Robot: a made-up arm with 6 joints.
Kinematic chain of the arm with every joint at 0, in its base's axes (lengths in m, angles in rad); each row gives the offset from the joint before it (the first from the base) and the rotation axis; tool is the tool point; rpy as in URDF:
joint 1: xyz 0 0 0.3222 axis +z
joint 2: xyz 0 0 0 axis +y
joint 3: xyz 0.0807 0 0.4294 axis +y
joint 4: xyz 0.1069 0 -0.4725 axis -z
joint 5: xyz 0 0 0 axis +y
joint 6: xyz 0.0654 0 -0.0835 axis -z
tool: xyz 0 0 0 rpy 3.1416 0 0
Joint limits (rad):
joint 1: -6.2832..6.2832
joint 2: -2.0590..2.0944
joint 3: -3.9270..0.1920
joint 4: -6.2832..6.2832
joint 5: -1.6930..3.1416
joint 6: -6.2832..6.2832
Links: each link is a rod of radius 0.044 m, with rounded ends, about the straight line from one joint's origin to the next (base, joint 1, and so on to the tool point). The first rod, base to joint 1, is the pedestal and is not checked.
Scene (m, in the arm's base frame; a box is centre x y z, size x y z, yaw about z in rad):
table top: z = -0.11
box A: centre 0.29 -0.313 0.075 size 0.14 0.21 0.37 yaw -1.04
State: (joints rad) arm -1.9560 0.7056 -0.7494 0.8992 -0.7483 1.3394
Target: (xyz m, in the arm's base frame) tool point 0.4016 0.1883 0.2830
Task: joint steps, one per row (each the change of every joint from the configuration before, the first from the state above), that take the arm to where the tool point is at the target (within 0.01 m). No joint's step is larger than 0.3 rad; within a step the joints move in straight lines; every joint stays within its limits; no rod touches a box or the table.
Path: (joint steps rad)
1: 0.2691 -0.1399 -0.0596 -0.0852 -0.1184 0.1162
2: 0.2691 -0.1400 -0.0596 -0.0852 -0.1183 0.1163
3: 0.2691 -0.1399 -0.0596 -0.0852 -0.1184 0.1162
4: 0.2797 -0.0106 0.0945 -0.0420 0.0339 -0.0581
5: 0.2798 -0.0106 0.0946 -0.0420 0.0338 -0.0581
6: 0.2797 -0.0106 0.0946 -0.0420 0.0339 -0.0581
7: 0.2798 -0.0106 0.0945 -0.0421 0.0338 -0.0582
8: 0.2797 -0.0106 0.0946 -0.0420 0.0339 -0.0581
9: 0.2798 -0.0107 0.0946 -0.0420 0.0338 -0.0581

